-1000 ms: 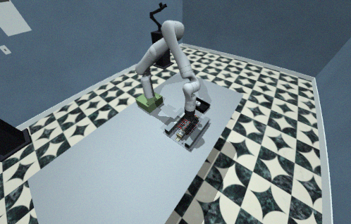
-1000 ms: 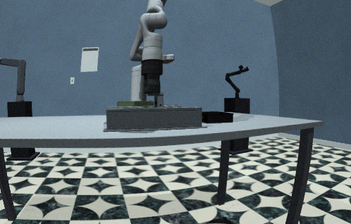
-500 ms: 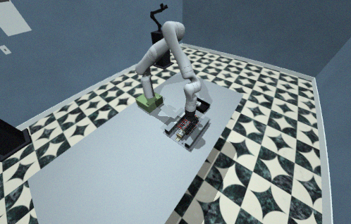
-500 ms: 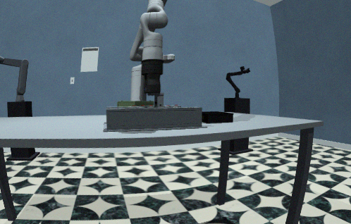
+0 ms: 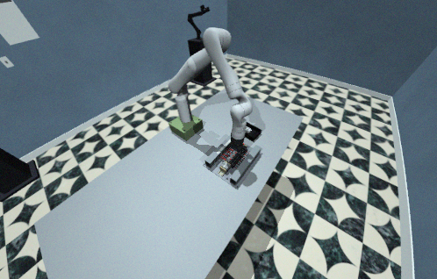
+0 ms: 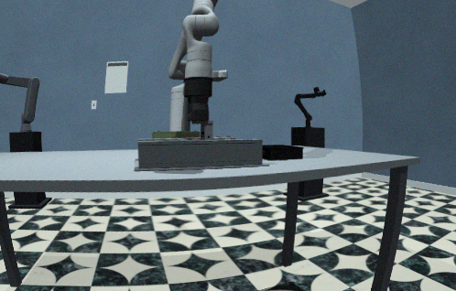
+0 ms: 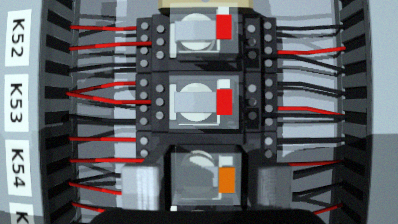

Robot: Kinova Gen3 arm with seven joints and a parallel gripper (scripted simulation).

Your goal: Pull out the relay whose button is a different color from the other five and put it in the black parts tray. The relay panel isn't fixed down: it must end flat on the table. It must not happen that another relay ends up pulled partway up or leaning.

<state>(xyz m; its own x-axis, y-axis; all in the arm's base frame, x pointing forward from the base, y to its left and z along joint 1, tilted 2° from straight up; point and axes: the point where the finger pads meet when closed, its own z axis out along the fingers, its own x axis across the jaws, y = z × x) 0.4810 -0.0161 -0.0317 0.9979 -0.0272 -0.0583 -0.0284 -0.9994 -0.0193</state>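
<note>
My gripper is now 10 mm above the K54 relay. From my hand the other things lie so: K52 relay: 60 mm to the left, 20 mm below; then relay panel: 40 mm to the right, 30 mm below; then K53 relay: 30 mm to the left, 20 mm below.
</note>
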